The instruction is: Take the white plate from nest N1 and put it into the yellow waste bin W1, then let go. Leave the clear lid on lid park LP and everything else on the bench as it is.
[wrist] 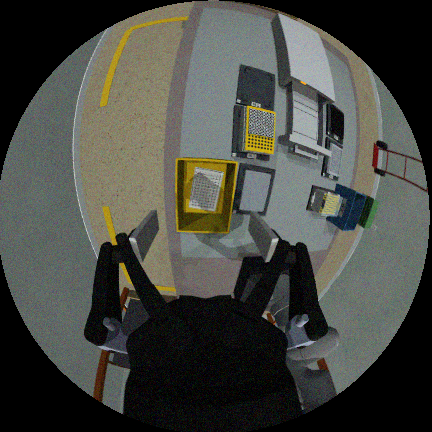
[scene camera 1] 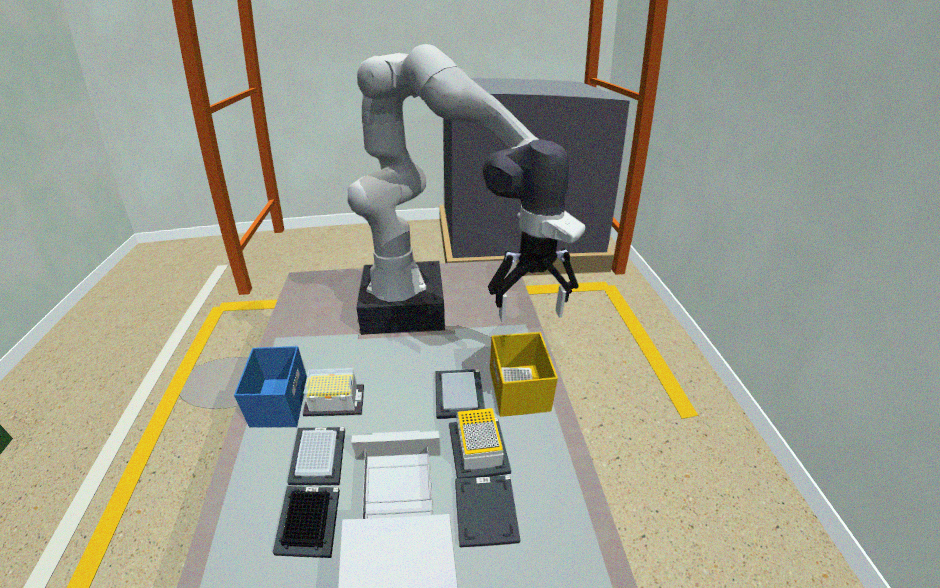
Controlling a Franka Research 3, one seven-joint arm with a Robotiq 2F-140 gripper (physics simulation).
Scene:
gripper: wrist; scene camera 1
clear lid: wrist; scene camera 1
same spot on clear lid: (wrist: 255, 184) = (scene camera 1: 460, 395)
same spot on gripper: (scene camera 1: 498, 285) = (wrist: 300, 256)

